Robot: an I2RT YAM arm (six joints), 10 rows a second.
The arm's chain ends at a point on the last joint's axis. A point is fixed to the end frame.
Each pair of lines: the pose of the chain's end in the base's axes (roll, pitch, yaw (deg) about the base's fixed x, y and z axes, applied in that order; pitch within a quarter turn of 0, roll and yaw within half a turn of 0; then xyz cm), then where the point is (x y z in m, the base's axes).
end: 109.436 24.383 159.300 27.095 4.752 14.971
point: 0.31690 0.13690 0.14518
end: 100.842 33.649 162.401 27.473 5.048 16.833
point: 0.30846 0.14475 0.17819
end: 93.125 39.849 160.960 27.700 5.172 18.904
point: 0.30339 0.14662 0.20951
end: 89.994 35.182 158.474 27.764 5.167 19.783
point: 0.30638 0.14471 0.22309
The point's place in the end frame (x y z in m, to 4 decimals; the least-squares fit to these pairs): -0.0085 0.0249 0.0971
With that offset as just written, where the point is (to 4 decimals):
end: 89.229 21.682 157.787 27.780 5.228 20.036
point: 0.3127 0.1425 0.2279
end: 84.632 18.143 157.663 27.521 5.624 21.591
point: 0.3088 0.1444 0.2507
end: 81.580 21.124 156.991 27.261 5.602 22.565
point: 0.3031 0.1434 0.2650
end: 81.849 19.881 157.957 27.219 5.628 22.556
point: 0.3022 0.1440 0.2646
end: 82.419 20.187 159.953 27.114 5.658 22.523
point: 0.2983 0.1456 0.2634
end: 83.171 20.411 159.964 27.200 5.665 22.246
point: 0.2996 0.1460 0.2594
